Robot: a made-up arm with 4 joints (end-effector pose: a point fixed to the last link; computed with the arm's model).
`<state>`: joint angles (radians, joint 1 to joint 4).
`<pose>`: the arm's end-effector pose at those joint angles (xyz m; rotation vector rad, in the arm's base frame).
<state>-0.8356 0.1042 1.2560 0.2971</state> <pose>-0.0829 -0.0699 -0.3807 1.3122 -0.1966 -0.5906</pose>
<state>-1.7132 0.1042 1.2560 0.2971</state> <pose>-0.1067 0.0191 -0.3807 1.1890 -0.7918 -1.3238</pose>
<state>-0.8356 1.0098 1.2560 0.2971</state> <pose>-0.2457 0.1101 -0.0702 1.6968 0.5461 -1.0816</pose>
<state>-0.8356 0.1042 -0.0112 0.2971</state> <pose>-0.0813 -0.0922 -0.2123 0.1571 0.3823 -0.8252</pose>
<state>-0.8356 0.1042 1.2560 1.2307</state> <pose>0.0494 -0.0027 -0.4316 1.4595 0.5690 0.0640</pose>
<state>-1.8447 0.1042 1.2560 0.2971</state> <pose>-0.1033 0.0329 -0.3807 1.1530 -0.8824 -1.4309</pose>
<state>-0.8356 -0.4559 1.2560 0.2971</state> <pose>0.0816 -0.2518 -0.4239 1.0061 -0.5959 -0.2760</pose>
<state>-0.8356 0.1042 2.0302 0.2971</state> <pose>-0.0146 -0.0013 -0.4294 1.9674 -0.5959 -0.3256</pose>
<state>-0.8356 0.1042 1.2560 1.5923</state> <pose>0.0745 0.0525 -0.4474 1.4568 0.8617 0.3329</pose>
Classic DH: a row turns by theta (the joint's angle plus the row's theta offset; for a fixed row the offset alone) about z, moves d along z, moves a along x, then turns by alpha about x. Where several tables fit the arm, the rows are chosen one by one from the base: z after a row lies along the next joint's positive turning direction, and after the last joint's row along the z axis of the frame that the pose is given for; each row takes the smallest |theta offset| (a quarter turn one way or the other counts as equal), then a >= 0, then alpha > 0; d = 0 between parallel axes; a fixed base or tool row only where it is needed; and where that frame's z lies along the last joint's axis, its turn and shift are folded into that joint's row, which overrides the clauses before.
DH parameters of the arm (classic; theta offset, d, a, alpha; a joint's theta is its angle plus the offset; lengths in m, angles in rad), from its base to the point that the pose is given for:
joint 1: 0 0.024 0.194 -1.5708
joint 2: 1.5708 0 0.329 1.5708
joint 3: 0 -0.282 0.045 -1.5708
joint 4: -1.5708 -0.123 0.087 1.5708
tool (fixed): 0 0.151 0 0

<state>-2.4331 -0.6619 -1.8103 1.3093</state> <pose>-0.2050 -0.0989 -0.1943 -0.0844 -1.1966 1.9538</pose>
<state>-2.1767 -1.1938 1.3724 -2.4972</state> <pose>-0.1962 -0.4359 -0.5609 1.0590 1.9684 -0.0189</pose>
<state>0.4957 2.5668 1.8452 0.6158</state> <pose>0.0414 0.0296 0.4732 0.8196 1.9963 -1.8471</pose>
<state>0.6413 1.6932 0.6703 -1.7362</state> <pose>-0.0499 -0.1699 0.5139 -0.0768 -0.0683 -0.0227</pose>
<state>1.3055 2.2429 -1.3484 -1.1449</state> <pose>0.0102 0.2935 0.4410 -0.5355 1.0623 2.5724</pose>
